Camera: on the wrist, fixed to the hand. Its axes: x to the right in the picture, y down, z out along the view.
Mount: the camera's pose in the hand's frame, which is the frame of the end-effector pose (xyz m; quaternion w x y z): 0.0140 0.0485 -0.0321 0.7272 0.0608 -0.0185 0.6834
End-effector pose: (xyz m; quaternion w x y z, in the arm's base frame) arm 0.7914 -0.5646 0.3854 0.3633 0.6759 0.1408 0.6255
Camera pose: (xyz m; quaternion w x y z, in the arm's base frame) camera 0.7506 -0.5792 0.4267 0.2018 -0.6215 0.3282 -0.6821
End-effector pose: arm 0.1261 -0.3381 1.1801 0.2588 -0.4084 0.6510 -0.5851
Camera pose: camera 0.0814 -0.3330 1.1407 0.6250 0.1528 0.7122 -0.2807
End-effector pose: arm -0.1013 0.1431 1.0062 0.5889 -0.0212 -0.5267 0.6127
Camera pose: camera -0.1187 0.1855 0.9677 0.0011 -0.3282 -0.3422 0.8804
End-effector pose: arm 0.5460 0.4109 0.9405 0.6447 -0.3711 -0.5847 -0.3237
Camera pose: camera 0.6053 0.4086 0.9483 0.7018 -0.6363 -0.2032 0.2476
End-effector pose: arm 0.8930 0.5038 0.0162 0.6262 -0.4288 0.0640 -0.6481
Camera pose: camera 0.9114 0.4670 -0.0272 0.9255 -0.2420 0.2886 -0.0393
